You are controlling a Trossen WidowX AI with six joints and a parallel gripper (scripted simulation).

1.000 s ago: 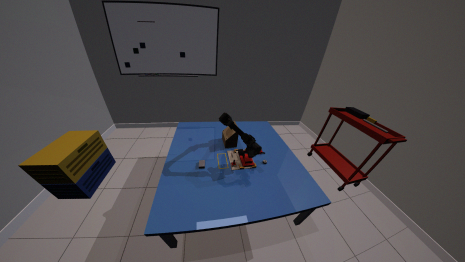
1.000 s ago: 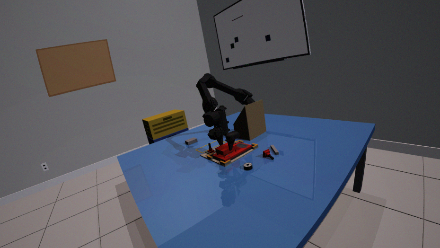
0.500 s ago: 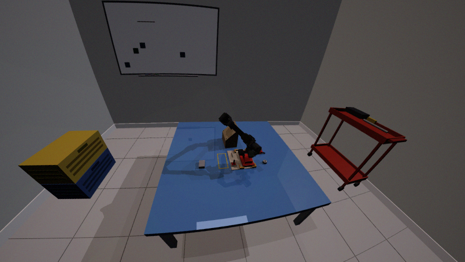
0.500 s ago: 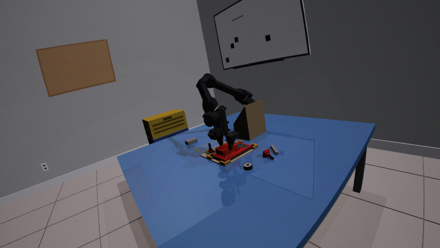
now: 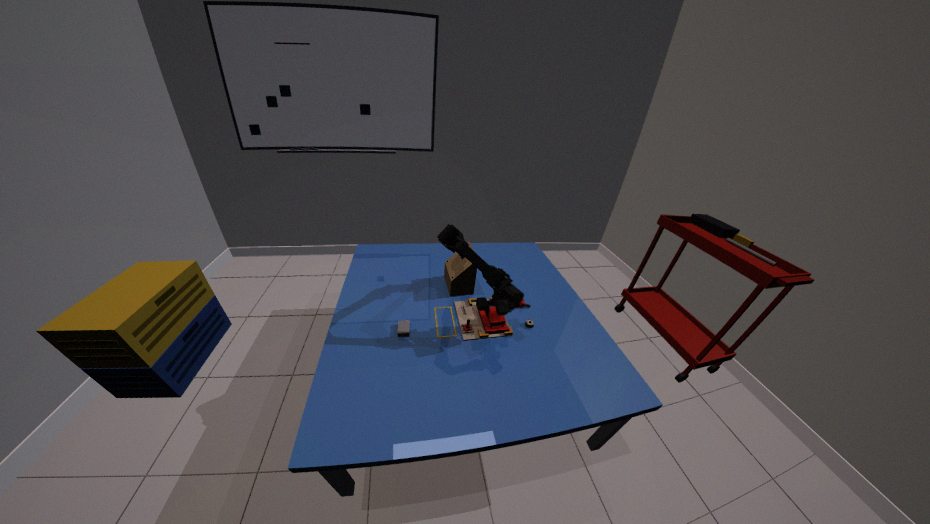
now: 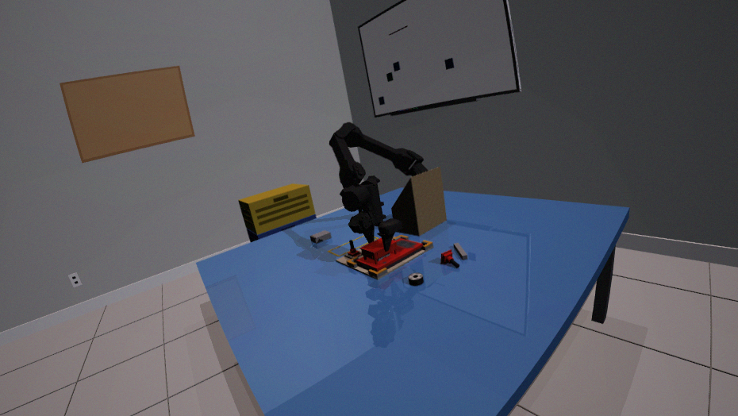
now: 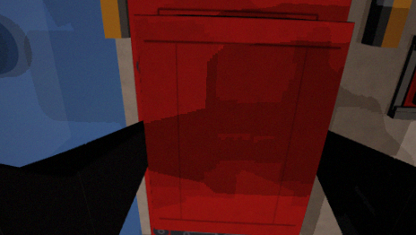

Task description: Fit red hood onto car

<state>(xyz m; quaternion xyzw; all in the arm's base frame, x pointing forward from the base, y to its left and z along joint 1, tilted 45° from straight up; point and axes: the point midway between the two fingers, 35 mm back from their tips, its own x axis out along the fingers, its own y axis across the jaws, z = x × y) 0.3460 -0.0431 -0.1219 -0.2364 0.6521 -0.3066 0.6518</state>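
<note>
My gripper tip is now 3 cm above the grey engine block. Also, from my gripper tip: black ring: 17 cm to the left, 4 cm below, 4 cm ahead; red hood: 1 cm above; grey bar: 19 cm to the left, 16 cm behind, 5 cm below.
</note>
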